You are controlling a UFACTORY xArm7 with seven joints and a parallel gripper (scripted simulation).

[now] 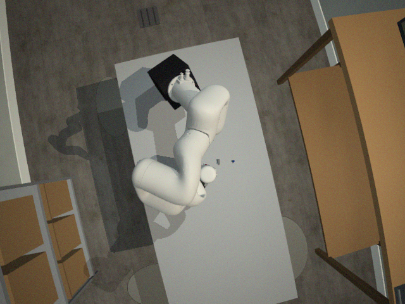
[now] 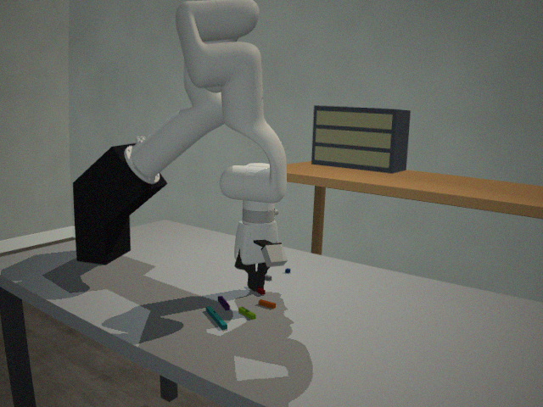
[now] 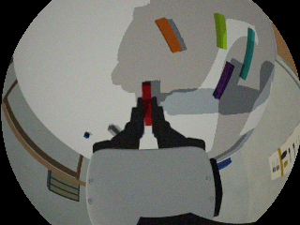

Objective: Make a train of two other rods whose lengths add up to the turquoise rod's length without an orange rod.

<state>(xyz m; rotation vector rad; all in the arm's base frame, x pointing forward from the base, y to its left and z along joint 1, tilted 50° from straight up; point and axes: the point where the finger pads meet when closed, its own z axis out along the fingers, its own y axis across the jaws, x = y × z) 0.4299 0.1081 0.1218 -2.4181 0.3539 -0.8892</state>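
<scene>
The grey rod is 70 mm to the left of my hand, 60 mm behind it and 20 mm below it. From my hand the other things lie so: red rod: 20 mm below; purple rod: 110 mm to the right, 40 mm ahead, 20 mm below; orange rod: 90 mm ahead, 30 mm to the right, 20 mm below.
</scene>
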